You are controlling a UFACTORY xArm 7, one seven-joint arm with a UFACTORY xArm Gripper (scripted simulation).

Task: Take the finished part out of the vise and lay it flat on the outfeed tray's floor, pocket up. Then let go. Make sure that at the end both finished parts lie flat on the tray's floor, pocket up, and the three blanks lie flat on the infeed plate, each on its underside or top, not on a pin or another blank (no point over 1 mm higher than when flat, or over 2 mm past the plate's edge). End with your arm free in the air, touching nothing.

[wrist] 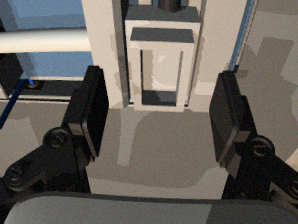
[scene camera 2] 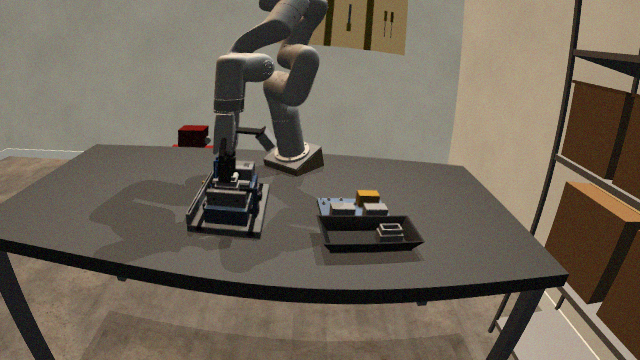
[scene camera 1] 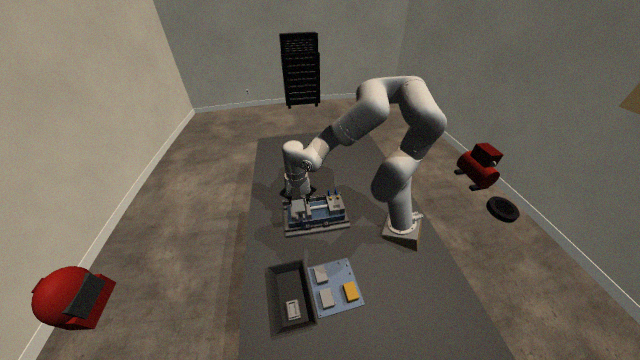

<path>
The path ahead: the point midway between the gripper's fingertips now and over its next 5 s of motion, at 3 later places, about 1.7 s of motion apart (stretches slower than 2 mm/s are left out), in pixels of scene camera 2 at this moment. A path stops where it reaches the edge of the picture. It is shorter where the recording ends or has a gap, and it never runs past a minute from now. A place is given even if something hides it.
My gripper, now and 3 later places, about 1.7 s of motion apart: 227, 176; 227, 182; 227, 170; 318, 181
</path>
